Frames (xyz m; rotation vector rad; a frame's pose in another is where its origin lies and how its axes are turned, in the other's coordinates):
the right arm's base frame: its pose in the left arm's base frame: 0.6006 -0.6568 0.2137 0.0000 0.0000 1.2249
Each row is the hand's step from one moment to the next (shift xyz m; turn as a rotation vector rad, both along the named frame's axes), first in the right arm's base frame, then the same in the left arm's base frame.
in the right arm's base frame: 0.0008 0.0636 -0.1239 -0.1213 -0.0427 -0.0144
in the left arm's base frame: -0.0596 0.0223 -0.1239 -0.0010 -0.1286 -0.0144
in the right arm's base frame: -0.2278 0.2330 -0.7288 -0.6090 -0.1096 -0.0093
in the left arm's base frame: -0.2964 -0.1353 -0.7288 -0.1034 -0.6101 -0.0093
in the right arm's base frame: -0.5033 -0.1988 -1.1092 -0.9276 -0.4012 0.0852
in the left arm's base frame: 0.0164 -0.5409 -1.1092 0.0629 -1.0087 0.0852
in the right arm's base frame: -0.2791 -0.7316 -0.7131 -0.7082 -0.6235 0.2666
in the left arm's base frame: 0.5936 -0.5106 -0.7131 0.3465 -0.8776 0.2666
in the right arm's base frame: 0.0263 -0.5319 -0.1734 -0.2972 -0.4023 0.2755
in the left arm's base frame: 0.5093 -0.1556 -0.1734 0.2777 -0.4160 0.2755
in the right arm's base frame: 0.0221 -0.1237 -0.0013 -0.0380 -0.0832 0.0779
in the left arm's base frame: 0.1239 -0.0211 -0.0013 0.0654 -0.0640 0.0779
